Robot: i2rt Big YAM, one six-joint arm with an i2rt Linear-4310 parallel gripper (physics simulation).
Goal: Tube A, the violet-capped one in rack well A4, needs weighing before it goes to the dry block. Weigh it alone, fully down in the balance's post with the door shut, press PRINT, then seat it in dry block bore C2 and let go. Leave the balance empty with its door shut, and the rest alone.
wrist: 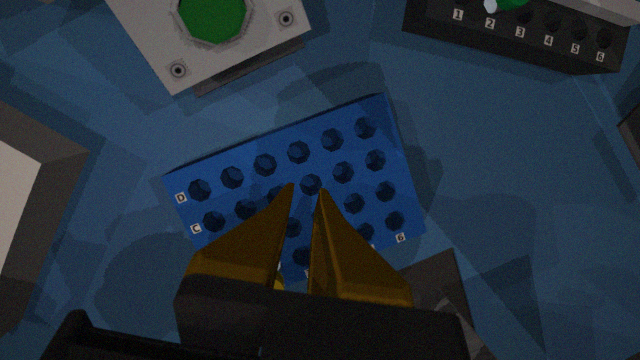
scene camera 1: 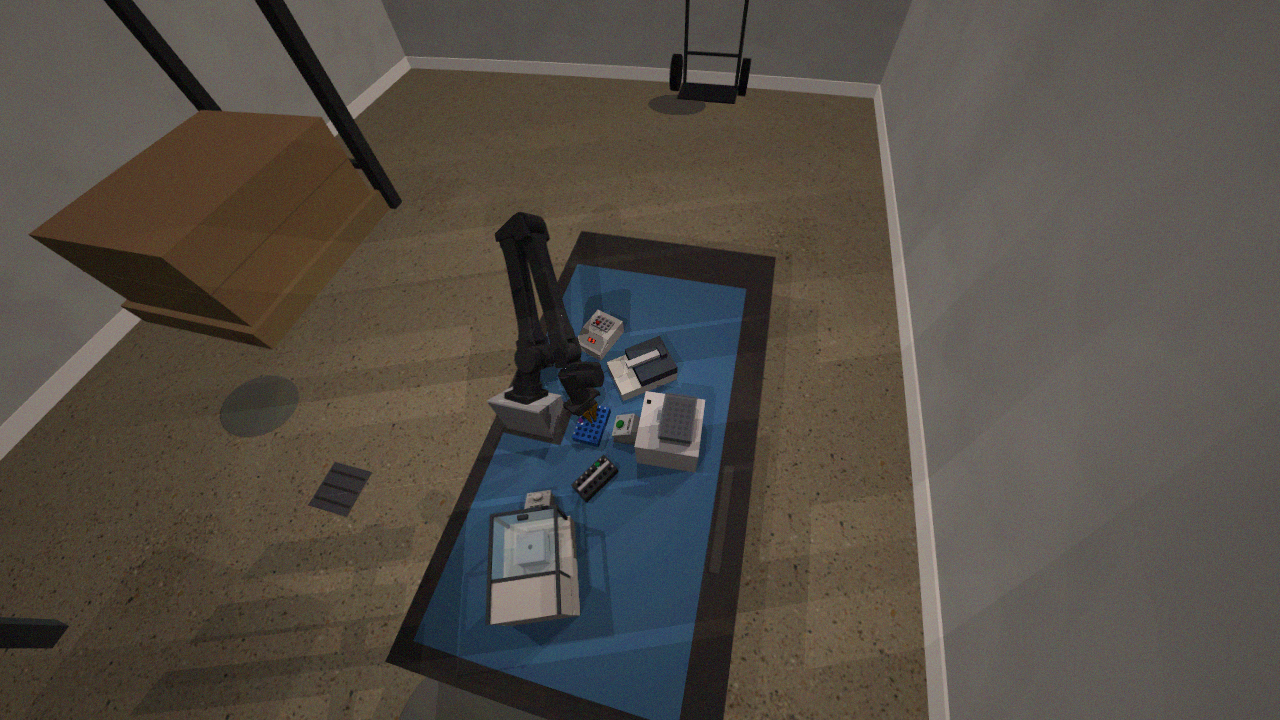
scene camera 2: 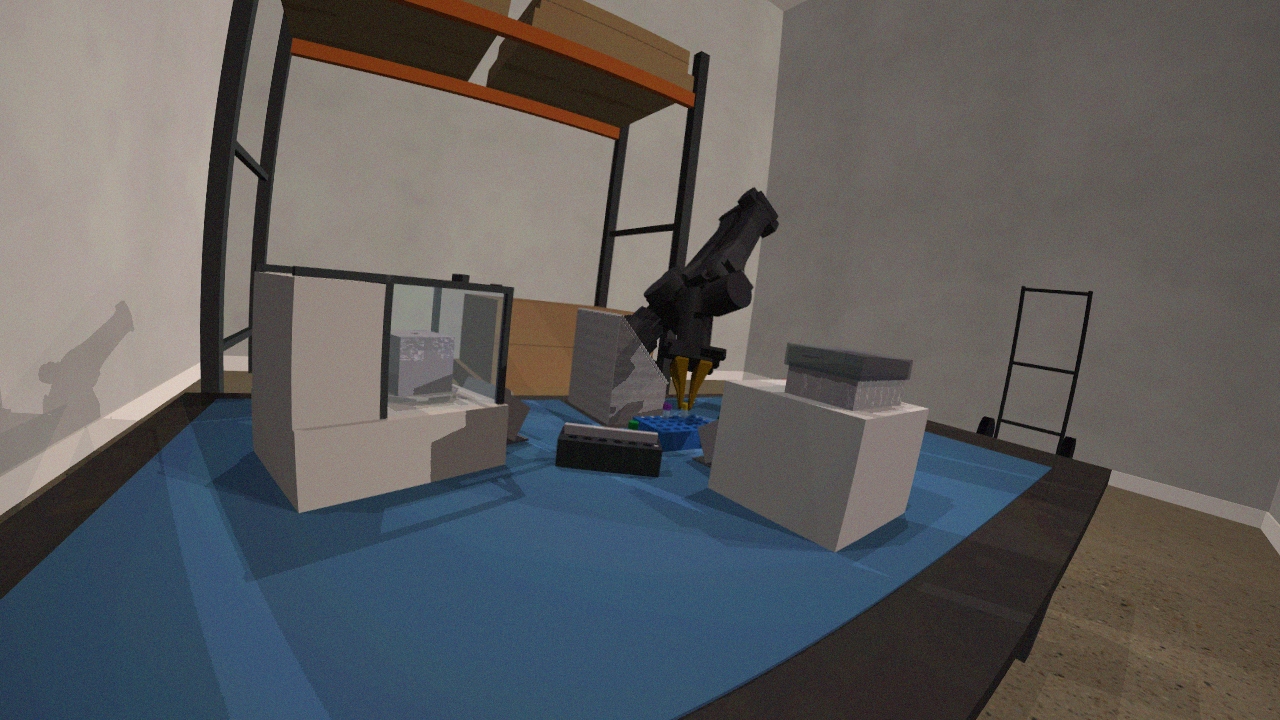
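Seen in the pictures: gripper, fingertip midpoint: [wrist: 305, 195] [scene camera 1: 593, 421] [scene camera 2: 684, 409]; arm's base, origin of the base link: [scene camera 1: 526, 396] [scene camera 2: 624, 347].
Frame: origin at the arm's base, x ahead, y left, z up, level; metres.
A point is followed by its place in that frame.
Observation:
The blue rack [scene camera 1: 594, 433] @(x 0.220, y -0.011, z -0.094 m) [scene camera 2: 666, 439] @(x 0.242, y -0.031, z -0.105 m) [wrist: 337, 156] @(x 0.216, y -0.005, z -0.094 m) lies below my gripper [scene camera 1: 588, 417] @(x 0.207, y 0.017, z -0.068 m) [scene camera 2: 684, 408] @(x 0.207, y 0.017, z -0.068 m) [wrist: 305, 195] @(x 0.207, y 0.017, z -0.068 m). The gripper is shut to a narrow gap, with nothing between its fingers. The violet cap of tube A [scene camera 2: 666, 407] @(x 0.172, y 0.005, z -0.075 m) shows beside the fingers in scene camera 2. In the wrist view the tube and well A4 are hidden behind the right finger. The balance [scene camera 1: 523, 600] @(x 0.281, y -0.492, z 0.080 m) [scene camera 2: 340, 349] @(x 0.353, y -0.448, z 0.019 m) has clear panes; I cannot tell its door's state. A white unit [scene camera 1: 653, 452] @(x 0.427, y -0.037, z -0.010 m) [scene camera 2: 787, 465] @(x 0.478, y -0.028, z -0.058 m) carries a grey block [scene camera 1: 677, 418] @(x 0.468, y 0.052, z 0.066 m) [scene camera 2: 848, 361] @(x 0.509, y -0.001, z 0.058 m); its bores cannot be read.
A yellow-capped tube [wrist: 278, 283] @(x 0.166, y 0.042, z -0.070 m) shows partly behind the left finger. A black numbered rack [scene camera 1: 595, 478] @(x 0.281, y -0.143, z -0.088 m) [scene camera 2: 608, 455] @(x 0.304, y -0.151, z -0.102 m) [wrist: 480, 42] @(x 0.256, y -0.106, z -0.108 m) holds a green-capped tube. A green-button box [scene camera 1: 623, 427] @(x 0.308, y 0.024, z -0.055 m) [wrist: 240, 55] @(x 0.275, y 0.028, z -0.074 m) stands beside the blue rack. A keypad unit [scene camera 1: 601, 333] @(x 0.101, y 0.334, z -0.062 m) and a dark-lidded device [scene camera 1: 642, 365] @(x 0.288, y 0.248, z -0.037 m) stand farther back.

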